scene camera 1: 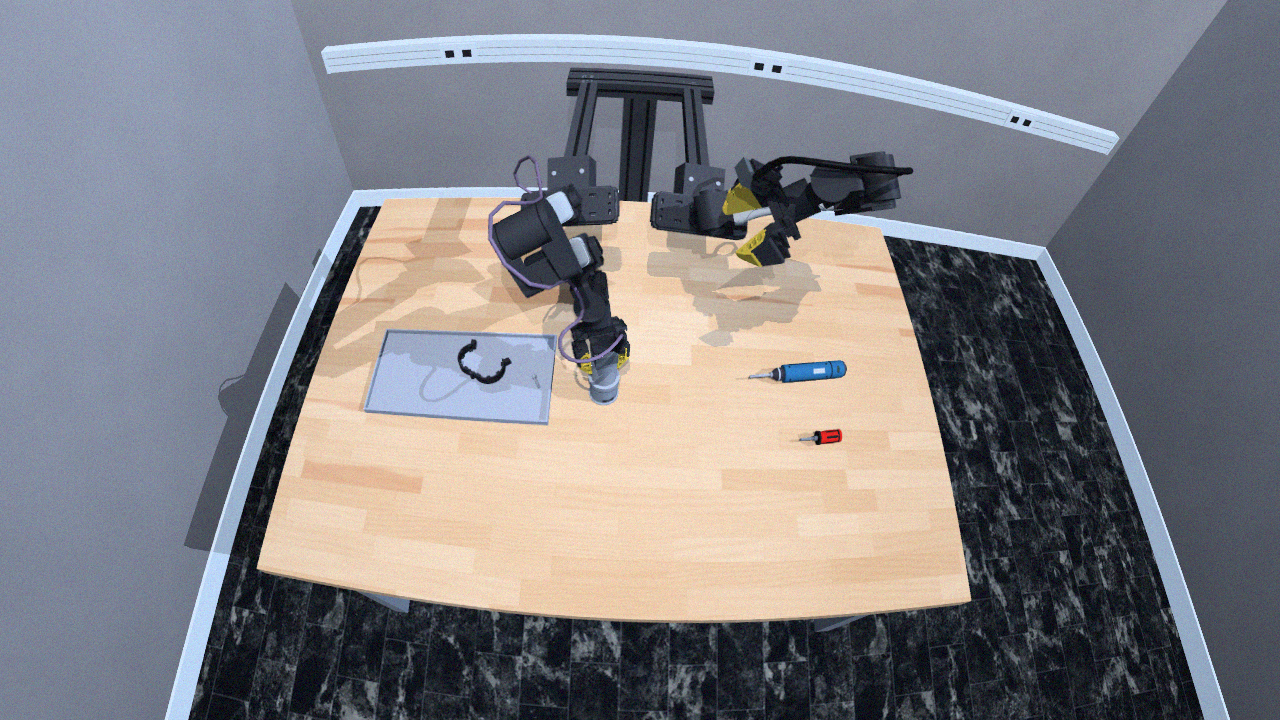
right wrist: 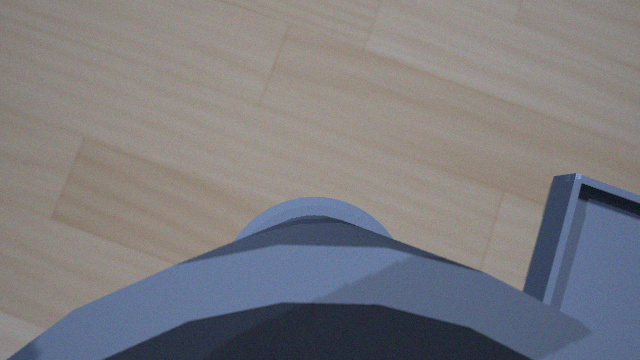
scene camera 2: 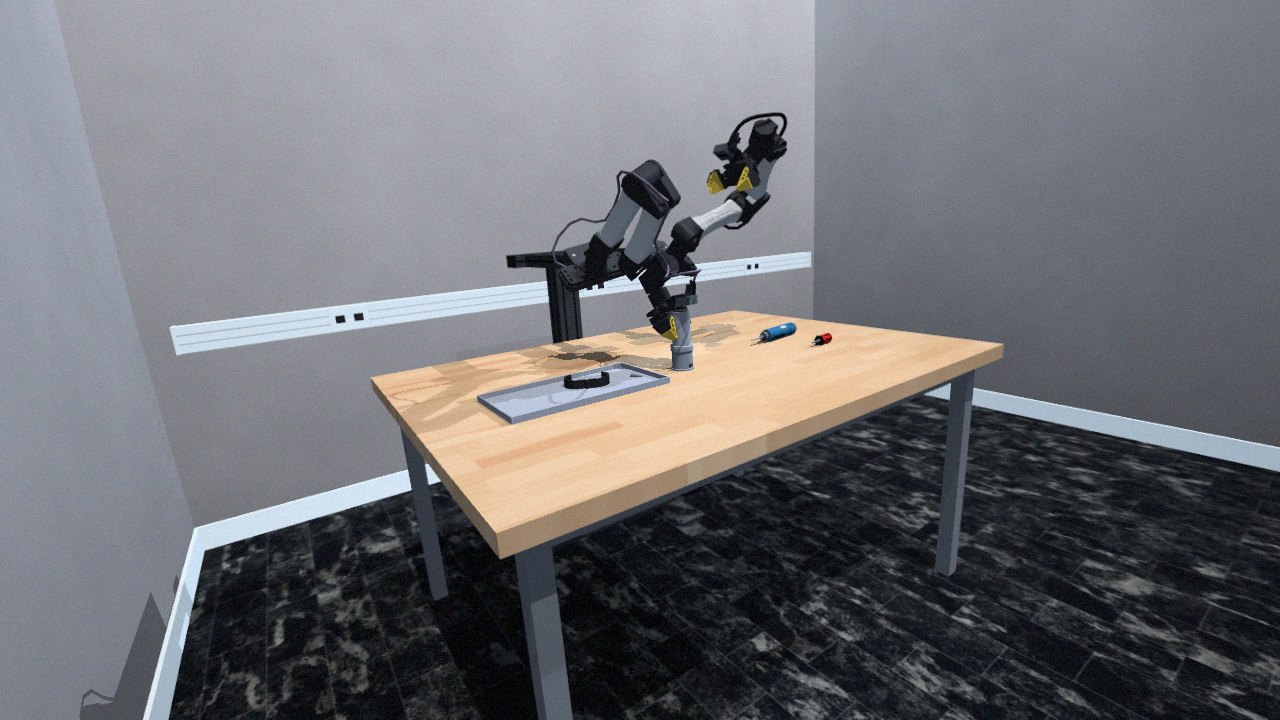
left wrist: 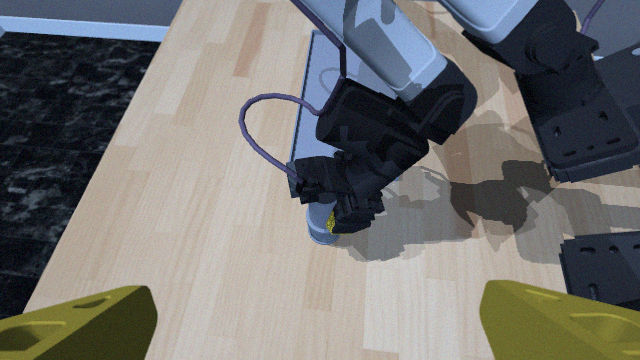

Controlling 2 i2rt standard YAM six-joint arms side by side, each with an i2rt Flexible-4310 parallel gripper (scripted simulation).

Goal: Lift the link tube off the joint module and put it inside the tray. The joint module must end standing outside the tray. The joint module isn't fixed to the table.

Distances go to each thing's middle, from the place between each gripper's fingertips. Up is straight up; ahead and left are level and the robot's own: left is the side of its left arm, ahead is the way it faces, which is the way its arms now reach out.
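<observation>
My right hand, measured from the tray [scene camera 1: 417, 371], is 10 mm past the tray, 320 mm to the left of it and 90 mm above it.
As for my left gripper [scene camera 1: 730, 232], I see that it is 10 mm short of the tray, 520 mm to the left of the tray and 470 mm above the tray.
</observation>
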